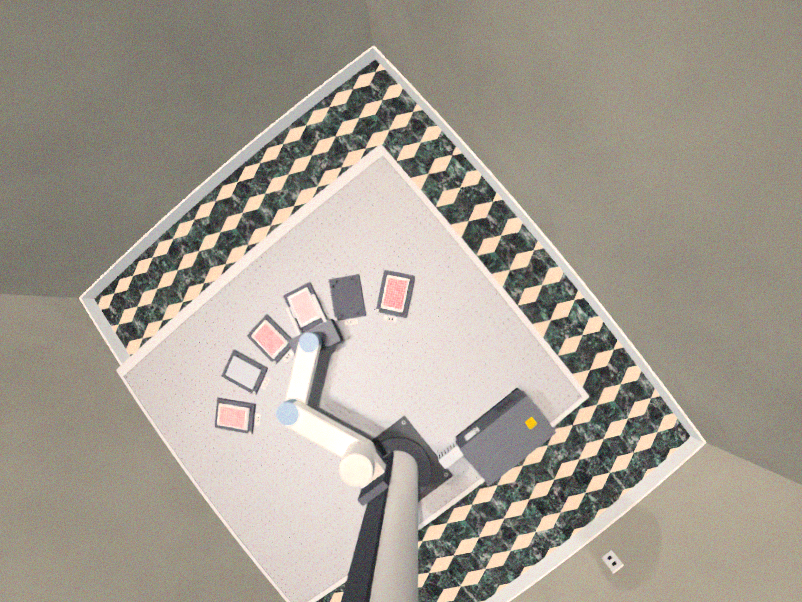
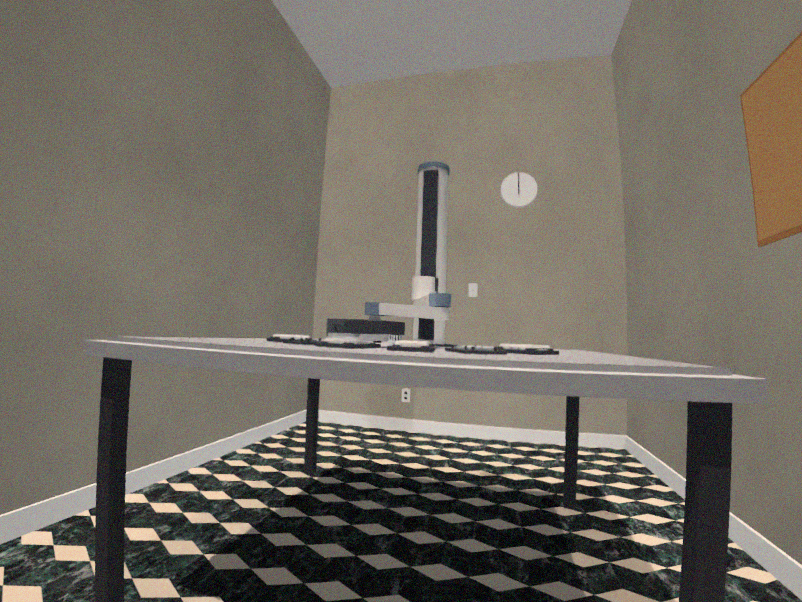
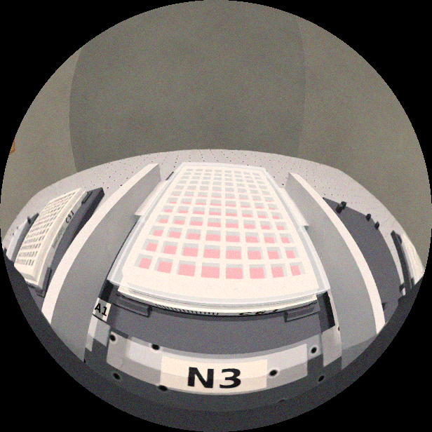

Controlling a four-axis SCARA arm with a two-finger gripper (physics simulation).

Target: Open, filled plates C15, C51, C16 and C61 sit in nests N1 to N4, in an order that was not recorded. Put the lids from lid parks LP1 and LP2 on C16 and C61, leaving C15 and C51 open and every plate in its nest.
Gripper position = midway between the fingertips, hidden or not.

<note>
In view: the gripper [image 2: 344,336], a clear lid [image 1: 301,302], a plate C51 [image 1: 269,339], a plate C15 [image 1: 395,292], a dark grey box [image 1: 504,440], a lid park LP1 [image 1: 347,298] and a nest N3 [image 3: 201,333].
The clear lid shows as well in image 3 [image 3: 223,236]. The gripper shows as well in image 1 [image 1: 300,301] and in image 3 [image 3: 224,176]. The lid park LP1 is seen too in image 3 [image 3: 371,243].
</note>
